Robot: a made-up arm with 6 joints. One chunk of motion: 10 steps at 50 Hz.
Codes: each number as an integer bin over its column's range. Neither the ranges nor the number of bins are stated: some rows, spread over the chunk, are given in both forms.
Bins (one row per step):
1: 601 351 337 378 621 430
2: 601 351 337 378 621 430
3: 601 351 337 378 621 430
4: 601 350 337 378 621 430
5: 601 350 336 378 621 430
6: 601 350 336 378 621 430
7: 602 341 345 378 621 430
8: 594 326 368 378 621 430
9: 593 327 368 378 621 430
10: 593 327 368 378 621 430
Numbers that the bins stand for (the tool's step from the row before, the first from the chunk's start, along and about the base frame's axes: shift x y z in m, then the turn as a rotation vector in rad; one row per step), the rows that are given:
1: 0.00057 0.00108 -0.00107 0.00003 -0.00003 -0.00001
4: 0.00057 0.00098 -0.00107 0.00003 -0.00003 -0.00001
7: 0.00067 0.00011 -0.00055 0.00003 -0.00003 -0.00001
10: -0.00027 -0.00125 0.00094 0.00003 -0.00003 -0.00001
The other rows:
2: 0.00057 0.00108 -0.00107 0.00003 -0.00003 -0.00001
3: 0.00057 0.00108 -0.00107 0.00003 -0.00003 -0.00001
5: 0.00057 0.00098 -0.00114 0.00003 -0.00003 -0.00001
6: 0.00057 0.00098 -0.00114 0.00003 -0.00003 -0.00001
8: -0.00016 -0.00135 0.00094 0.00003 -0.00003 -0.00001
9: -0.00027 -0.00125 0.00094 0.00003 -0.00003 -0.00001

